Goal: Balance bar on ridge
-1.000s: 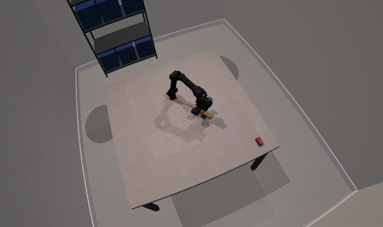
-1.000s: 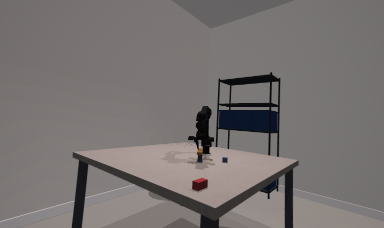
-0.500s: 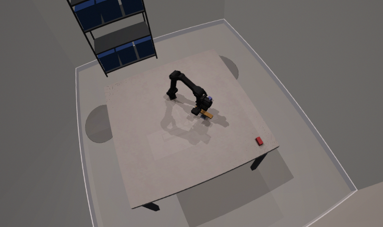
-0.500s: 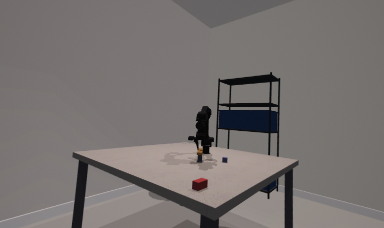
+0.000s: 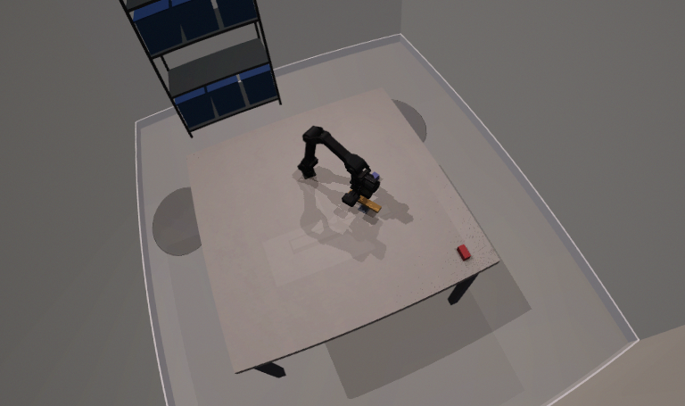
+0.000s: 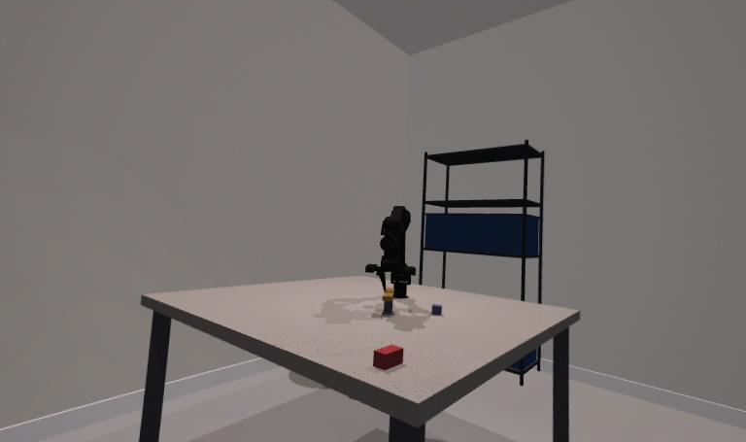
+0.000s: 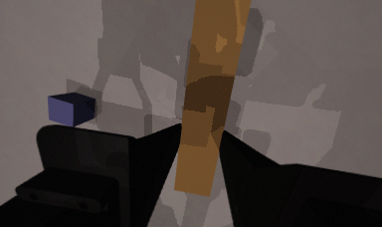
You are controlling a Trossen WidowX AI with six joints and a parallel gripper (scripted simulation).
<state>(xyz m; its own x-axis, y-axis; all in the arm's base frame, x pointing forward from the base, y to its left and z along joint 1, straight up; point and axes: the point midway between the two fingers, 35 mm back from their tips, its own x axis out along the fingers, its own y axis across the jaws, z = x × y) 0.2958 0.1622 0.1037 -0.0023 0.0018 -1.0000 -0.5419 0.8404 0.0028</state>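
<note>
The orange bar is 20 mm to the left of my gripper tip and 20 mm ahead of it. The rest, counted from my gripper tip: red block: 440 mm ahead, 340 mm to the left, 50 mm below; then small cube: 140 mm to the left, 110 mm behind, 50 mm below.
</note>
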